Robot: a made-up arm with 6 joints.
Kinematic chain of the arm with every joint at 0, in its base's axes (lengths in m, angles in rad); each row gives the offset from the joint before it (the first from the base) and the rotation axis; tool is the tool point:
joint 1: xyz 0 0 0.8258 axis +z
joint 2: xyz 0.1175 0 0 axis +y
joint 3: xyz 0 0 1.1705 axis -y
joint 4: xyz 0 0 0.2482 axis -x
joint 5: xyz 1.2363 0 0 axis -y
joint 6: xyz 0.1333 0 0 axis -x
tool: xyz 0 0 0
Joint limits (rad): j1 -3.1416..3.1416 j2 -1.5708..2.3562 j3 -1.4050..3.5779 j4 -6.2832..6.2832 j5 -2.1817..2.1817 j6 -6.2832..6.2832
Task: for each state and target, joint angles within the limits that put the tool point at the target. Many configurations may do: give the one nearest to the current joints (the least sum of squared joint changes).
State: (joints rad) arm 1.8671 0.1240 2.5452 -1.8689 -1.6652 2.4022
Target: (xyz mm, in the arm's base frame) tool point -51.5 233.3 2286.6
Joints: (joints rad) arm 1.2969 1.0100 3.1516 -2.0221 -1.9205 2.4022
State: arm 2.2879 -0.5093 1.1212 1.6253 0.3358 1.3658
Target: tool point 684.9 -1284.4 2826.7
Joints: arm 2.0933 -0.7551 1.2277 1.6236 0.3648 1.3658
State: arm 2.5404 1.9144 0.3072 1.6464 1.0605 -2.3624
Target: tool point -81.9 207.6 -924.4
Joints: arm 1.6129 2.1948 -0.2266 1.7290 0.5887 -2.3624
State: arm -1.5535 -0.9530 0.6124 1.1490 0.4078 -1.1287
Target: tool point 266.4 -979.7 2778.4
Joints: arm -1.3530 -0.1983 0.2265 1.1646 0.4065 -1.1287
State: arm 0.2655 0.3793 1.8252 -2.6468 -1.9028 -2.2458
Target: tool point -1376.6 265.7 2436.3
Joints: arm -0.1462 -0.3234 2.1147 -2.6310 -1.8629 -2.2458
